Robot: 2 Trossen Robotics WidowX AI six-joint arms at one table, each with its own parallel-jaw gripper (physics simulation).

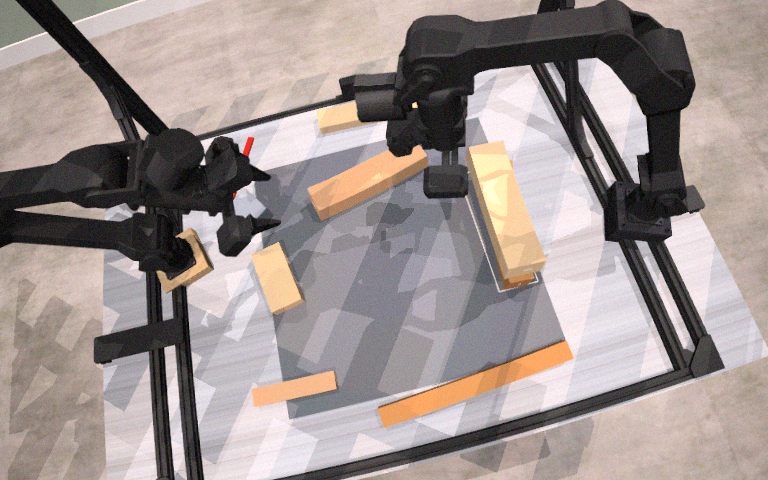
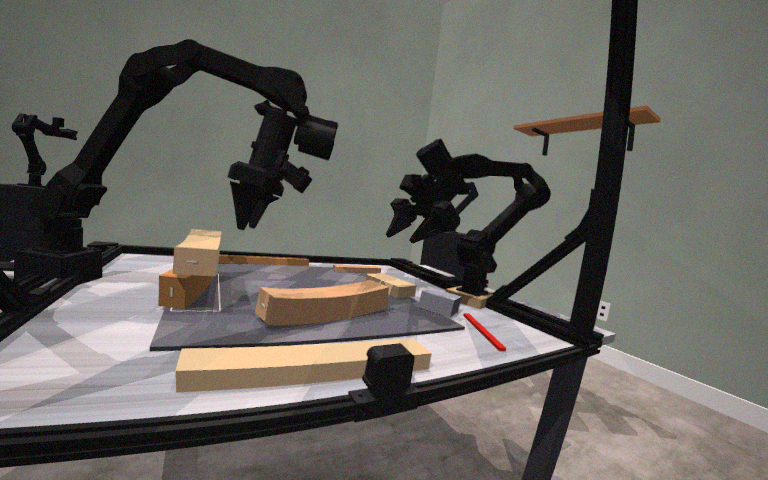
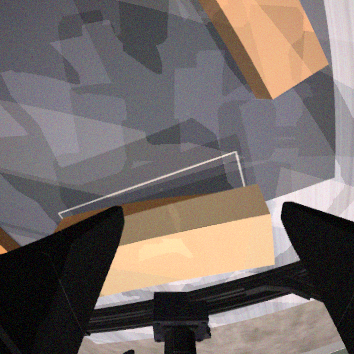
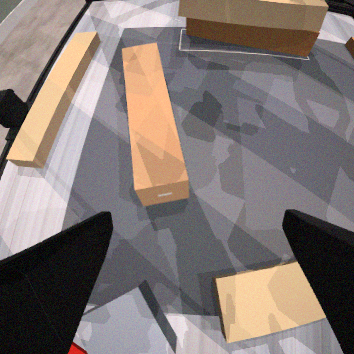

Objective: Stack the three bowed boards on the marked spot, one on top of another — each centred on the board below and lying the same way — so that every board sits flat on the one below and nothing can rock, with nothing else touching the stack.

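Seen in the pictures: left gripper, fingertip midpoint: (image 1: 452, 164) (image 2: 246, 228) (image 3: 202, 212); right gripper, fingertip midpoint: (image 1: 274, 200) (image 2: 398, 238) (image 4: 198, 219); left arm's base, origin of the base link: (image 1: 643, 207) (image 2: 60, 249) (image 3: 179, 332); right arm's base, origin of the base link: (image 1: 177, 259) (image 2: 472, 291).
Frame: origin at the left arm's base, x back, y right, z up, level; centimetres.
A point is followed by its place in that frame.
Observation:
An orange bowed board (image 1: 518, 281) @(y -16.7, x -22.5, z -0.1 cm) (image 2: 172, 294) @(y 6.9, x -26.8, z -2.9 cm) (image 4: 250, 37) @(y -5.9, x -27.1, z -3.4 cm) lies in the white outline (image 1: 498, 290) @(y -17.4, x -25.0, z -5.1 cm) (image 2: 219, 294) @(y -2.8, x -30.9, z -5.1 cm) (image 3: 147, 183) @(y -4.7, x -29.8, z -5.1 cm); its end mark is upright. A pale bowed board (image 1: 506, 209) @(y -5.6, x -26.0, z 4.2 cm) (image 2: 196, 260) @(y 6.8, x -30.5, z 3.1 cm) (image 3: 200, 250) @(y 0.8, x -28.7, z 4.4 cm) (image 4: 250, 11) @(y -5.1, x -29.4, z 2.2 cm) rests on it, its end mark level; the orange ends stick out at one side. A peach bowed board (image 1: 368, 182) @(y -0.5, x -51.3, z -0.9 cm) (image 2: 325, 304) @(y 5.1, x -51.4, z -2.0 cm) (image 3: 275, 45) @(y 5.9, x -44.8, z -0.5 cm) (image 4: 155, 115) @(y -0.5, x -53.2, z -0.9 cm) lies apart on the mat, ends curving up. My left gripper (image 1: 447, 157) @(y -0.3, x -36.0, z 8.2 cm) (image 2: 248, 226) @(y -0.3, x -36.0, z 8.2 cm) (image 3: 202, 212) @(y -0.3, x -36.0, z 8.2 cm) is open and empty above the mat, beside the stack. My right gripper (image 1: 274, 199) @(y -10.4, x -64.4, z 8.8 cm) (image 2: 400, 237) @(y -10.4, x -64.4, z 8.8 cm) (image 4: 198, 219) @(y -10.4, x -64.4, z 8.8 cm) is open and empty above the mat's edge.
A pale block (image 1: 277, 278) @(y -21.1, x -65.2, z -2.4 cm) (image 2: 396, 285) @(y -15.3, x -66.3, z -2.4 cm) and grey block (image 2: 439, 302) @(y -5.4, x -73.9, z -2.8 cm) are near the right arm. A long pale beam (image 2: 305, 365) @(y 23.0, x -50.5, z -3.4 cm) (image 4: 57, 100) @(y 16.7, x -54.8, z -3.3 cm) lies beyond the mat; a red stick (image 2: 484, 332) @(y 3.8, x -80.3, z -5.2 cm) lies beside it. Orange strips (image 1: 475, 383) @(y -34.1, x -27.9, z -3.3 cm) (image 1: 294, 388) @(y -39.6, x -58.1, z -3.6 cm) lie at the opposite edge.

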